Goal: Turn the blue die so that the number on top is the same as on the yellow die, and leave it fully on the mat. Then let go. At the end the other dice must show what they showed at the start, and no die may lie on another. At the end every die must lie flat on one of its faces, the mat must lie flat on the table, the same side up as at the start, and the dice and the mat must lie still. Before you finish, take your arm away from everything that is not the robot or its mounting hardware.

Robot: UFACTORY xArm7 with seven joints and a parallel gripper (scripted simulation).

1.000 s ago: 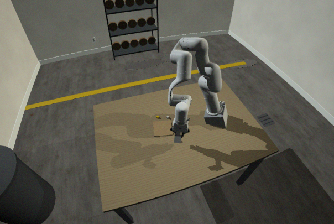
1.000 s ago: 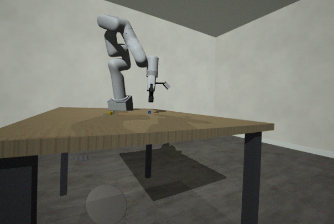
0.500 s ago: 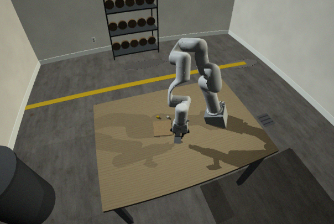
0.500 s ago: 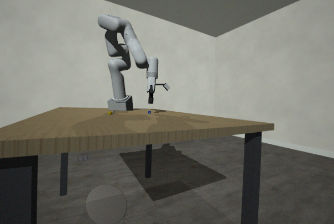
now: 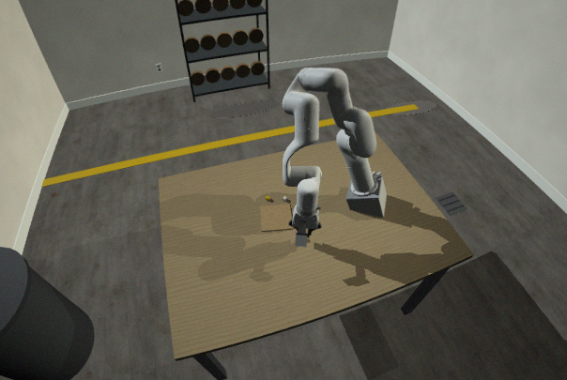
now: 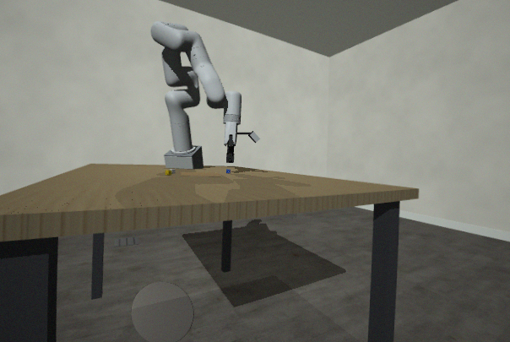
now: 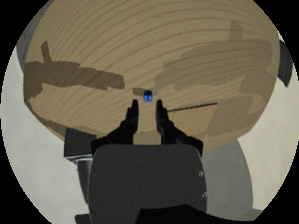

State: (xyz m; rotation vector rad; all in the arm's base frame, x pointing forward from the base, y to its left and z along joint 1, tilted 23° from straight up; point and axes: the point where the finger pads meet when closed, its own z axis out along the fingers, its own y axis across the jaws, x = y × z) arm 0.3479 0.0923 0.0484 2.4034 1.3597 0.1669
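Now: hand 10 mm to the left of the blue die and 60 mm above it. Also, from my hand: yellow die: 40 mm ahead, 280 mm to the right, 60 mm below; then white die: 30 mm behind, 240 mm to the right, 60 mm below; then tan mat: 50 mm ahead, 160 mm to the right, 60 mm below.
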